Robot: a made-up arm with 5 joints.
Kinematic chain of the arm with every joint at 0, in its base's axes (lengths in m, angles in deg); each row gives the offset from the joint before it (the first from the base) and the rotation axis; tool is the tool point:
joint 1: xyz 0 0 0.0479 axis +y
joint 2: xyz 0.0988 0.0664 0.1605 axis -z
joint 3: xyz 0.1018 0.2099 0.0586 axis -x
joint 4: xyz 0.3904 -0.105 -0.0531 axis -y
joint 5: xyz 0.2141 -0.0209 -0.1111 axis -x
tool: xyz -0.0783 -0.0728 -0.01
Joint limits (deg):
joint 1: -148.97..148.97
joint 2: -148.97..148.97
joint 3: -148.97..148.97
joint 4: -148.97..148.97
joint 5: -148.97..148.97
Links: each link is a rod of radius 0.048 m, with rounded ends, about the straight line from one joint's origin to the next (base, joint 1, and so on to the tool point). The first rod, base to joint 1, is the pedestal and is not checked.
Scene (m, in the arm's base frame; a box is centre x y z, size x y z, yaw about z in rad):
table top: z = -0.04
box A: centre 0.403 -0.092 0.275 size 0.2 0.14 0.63 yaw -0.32
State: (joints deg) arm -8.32 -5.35 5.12 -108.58 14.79
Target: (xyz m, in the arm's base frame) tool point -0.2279 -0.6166 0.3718
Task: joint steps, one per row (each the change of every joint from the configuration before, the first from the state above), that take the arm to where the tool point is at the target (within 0.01 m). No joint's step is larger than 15 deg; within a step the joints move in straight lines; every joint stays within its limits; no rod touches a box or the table.
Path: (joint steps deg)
1: -10.29 3.05 -12.81 4.61 -8.05
2: -10.29 3.05 -12.80 4.62 -8.05
3: -10.29 3.05 -12.81 4.61 -8.05
4: -10.29 3.04 -12.81 4.61 -8.05
5: -10.29 3.05 -12.81 4.62 -8.05
6: -10.29 3.05 -12.80 4.61 -8.05
7: -1.10 12.61 1.38 0.09 11.74
8: -1.09 12.61 1.38 0.08 11.74
9: -1.10 12.60 1.38 0.09 11.73
10: -1.10 12.61 1.38 0.09 11.74
11: -8.07 11.48 -11.98 12.33 -0.52
12: -8.07 11.49 -11.98 12.32 -0.53
13: -8.08 11.48 -11.97 12.33 -0.52
14: -8.07 11.48 -11.98 12.33 -0.53

